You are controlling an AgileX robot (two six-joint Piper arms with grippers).
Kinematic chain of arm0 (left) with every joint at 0, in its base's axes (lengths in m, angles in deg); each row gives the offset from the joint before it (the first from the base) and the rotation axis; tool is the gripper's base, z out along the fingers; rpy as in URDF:
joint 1: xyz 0 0 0.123 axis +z
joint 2: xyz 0 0 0 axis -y
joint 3: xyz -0.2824 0 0.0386 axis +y
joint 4: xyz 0.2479 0 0.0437 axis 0.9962 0 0.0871
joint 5: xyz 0 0 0 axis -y
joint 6: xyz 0.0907 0 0.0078 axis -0.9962 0 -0.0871
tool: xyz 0 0 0 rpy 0 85 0
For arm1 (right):
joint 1: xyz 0 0 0.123 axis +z
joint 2: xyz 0 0 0 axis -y
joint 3: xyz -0.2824 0 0.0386 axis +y
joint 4: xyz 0.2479 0 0.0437 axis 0.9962 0 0.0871
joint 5: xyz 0 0 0 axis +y
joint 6: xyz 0.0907 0 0.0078 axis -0.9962 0 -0.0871
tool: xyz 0 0 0 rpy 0 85 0
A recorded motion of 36 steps. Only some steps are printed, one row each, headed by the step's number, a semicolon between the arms.
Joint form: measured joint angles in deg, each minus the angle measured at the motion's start. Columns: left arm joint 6, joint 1, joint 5, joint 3, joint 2, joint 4; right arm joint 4, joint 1, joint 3, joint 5, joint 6, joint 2.
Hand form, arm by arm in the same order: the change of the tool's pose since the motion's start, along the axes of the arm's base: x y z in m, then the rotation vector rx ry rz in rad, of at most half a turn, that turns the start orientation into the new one. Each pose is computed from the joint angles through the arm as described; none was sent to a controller.
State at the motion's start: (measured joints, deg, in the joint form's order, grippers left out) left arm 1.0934 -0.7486 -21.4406 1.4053 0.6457 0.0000; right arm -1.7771 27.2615 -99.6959 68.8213 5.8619 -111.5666
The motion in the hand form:
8: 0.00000 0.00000 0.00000 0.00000 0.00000 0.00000; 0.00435 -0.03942 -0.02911 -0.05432 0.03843 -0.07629
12: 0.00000 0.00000 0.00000 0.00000 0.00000 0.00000; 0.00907 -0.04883 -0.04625 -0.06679 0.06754 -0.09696
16: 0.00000 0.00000 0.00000 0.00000 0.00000 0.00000; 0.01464 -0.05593 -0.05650 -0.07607 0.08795 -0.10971
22: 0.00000 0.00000 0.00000 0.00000 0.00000 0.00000; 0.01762 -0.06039 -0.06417 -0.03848 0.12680 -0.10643
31: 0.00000 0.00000 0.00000 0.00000 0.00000 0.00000; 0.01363 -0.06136 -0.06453 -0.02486 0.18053 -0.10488
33: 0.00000 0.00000 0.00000 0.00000 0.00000 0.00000; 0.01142 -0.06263 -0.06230 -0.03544 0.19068 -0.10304
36: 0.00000 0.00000 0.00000 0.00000 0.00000 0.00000; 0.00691 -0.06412 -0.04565 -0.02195 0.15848 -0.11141
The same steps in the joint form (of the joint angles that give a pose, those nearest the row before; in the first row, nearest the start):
8: 0.00 0.00 0.00 0.00 0.00 0.00; -1.96 -4.90 7.96 -3.67 0.00 0.99
12: 0.00 0.00 0.00 0.00 0.00 0.00; -1.97 -6.40 9.58 -4.94 0.21 -0.44
16: 0.00 0.00 0.00 0.00 0.00 0.00; -1.97 -7.62 9.58 -5.16 0.67 -1.90
22: 0.00 0.00 0.00 0.00 0.00 0.00; 1.37 -9.03 9.59 -5.05 3.19 -2.96
31: 0.00 0.00 0.00 0.00 0.00 0.00; 3.41 -9.40 9.58 -2.45 4.19 -2.96
33: 0.00 0.00 0.00 0.00 0.00 0.00; 3.04 -9.40 9.66 -1.38 4.19 -2.57
36: 0.00 0.00 0.00 0.00 0.00 0.00; 3.01 -9.40 9.66 -0.98 3.66 -0.17

